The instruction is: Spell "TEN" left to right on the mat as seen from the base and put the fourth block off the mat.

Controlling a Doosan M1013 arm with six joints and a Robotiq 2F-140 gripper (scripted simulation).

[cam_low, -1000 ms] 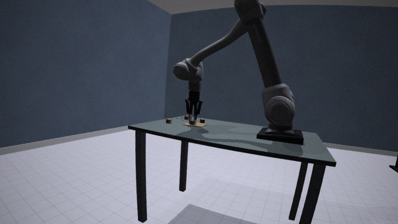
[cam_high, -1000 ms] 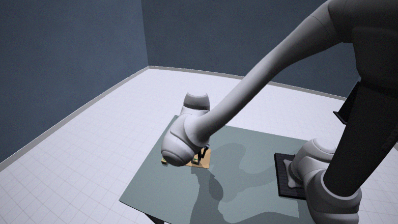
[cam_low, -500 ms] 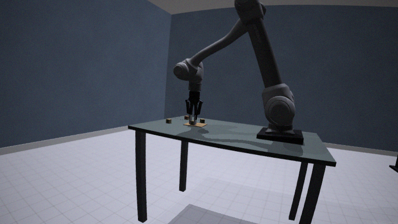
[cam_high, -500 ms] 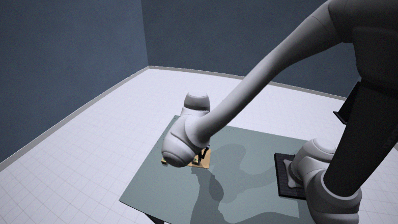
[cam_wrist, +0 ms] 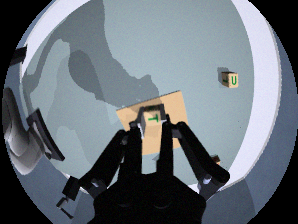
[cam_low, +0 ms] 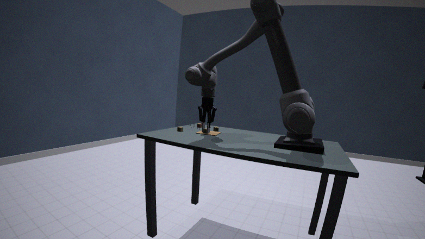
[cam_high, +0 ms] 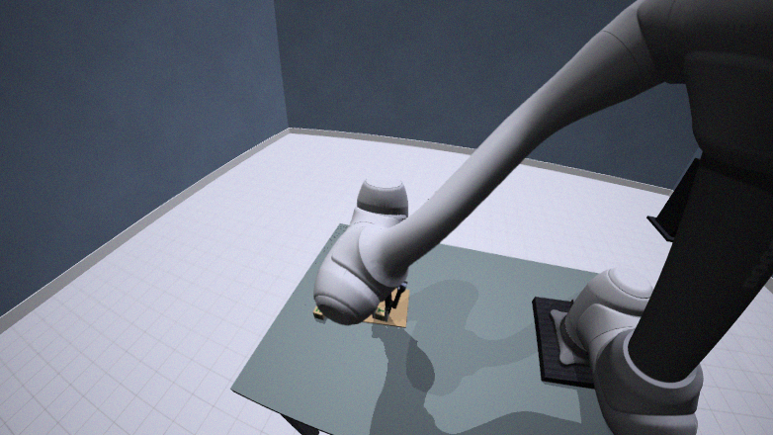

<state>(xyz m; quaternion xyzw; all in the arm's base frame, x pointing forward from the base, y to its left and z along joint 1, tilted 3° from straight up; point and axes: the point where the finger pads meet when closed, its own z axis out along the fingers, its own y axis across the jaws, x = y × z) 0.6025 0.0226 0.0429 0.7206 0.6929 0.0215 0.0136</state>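
The block is 20 mm below my hand. Also, from my hand: tan mat (50 mm to the right, 40 mm below).
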